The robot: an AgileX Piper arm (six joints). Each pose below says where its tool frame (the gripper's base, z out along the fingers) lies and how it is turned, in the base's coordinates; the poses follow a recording.
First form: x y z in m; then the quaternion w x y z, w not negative.
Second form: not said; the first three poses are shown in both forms.
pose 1, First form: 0.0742 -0.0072 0.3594 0.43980 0.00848 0.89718 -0.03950
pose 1, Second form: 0.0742 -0.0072 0.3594 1.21 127.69 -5.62
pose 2, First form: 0.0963 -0.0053 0.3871 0.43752 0.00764 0.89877 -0.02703
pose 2, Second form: 0.0963 -0.0053 0.3871 1.09 128.05 -3.85
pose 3, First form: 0.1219 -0.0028 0.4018 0.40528 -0.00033 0.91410 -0.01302
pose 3, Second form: 0.1219 -0.0028 0.4018 -0.05 132.17 -1.88
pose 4, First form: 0.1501 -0.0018 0.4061 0.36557 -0.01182 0.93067 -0.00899
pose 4, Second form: 0.1501 -0.0018 0.4061 -1.74 137.10 -1.32
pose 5, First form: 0.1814 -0.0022 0.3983 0.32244 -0.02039 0.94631 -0.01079
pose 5, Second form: 0.1814 -0.0022 0.3983 -3.07 142.34 -1.62
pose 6, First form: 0.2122 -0.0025 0.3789 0.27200 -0.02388 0.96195 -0.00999
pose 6, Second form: 0.2122 -0.0025 0.3789 -3.68 148.38 -1.54
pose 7, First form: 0.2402 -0.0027 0.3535 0.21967 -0.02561 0.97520 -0.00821
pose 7, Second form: 0.2402 -0.0027 0.3535 -4.06 154.56 -1.30
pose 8, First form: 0.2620 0.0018 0.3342 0.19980 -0.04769 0.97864 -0.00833
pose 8, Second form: 0.2620 0.0018 0.3342 -7.64 156.76 -1.33
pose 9, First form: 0.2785 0.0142 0.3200 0.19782 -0.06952 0.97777 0.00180
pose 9, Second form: 0.2785 0.0142 0.3200 -11.15 156.78 0.29
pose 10, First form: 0.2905 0.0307 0.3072 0.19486 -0.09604 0.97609 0.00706
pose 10, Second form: 0.2905 0.0307 0.3072 -15.42 156.77 1.13
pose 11, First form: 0.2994 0.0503 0.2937 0.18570 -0.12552 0.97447 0.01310
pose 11, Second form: 0.2994 0.0503 0.2937 -20.26 157.28 2.11
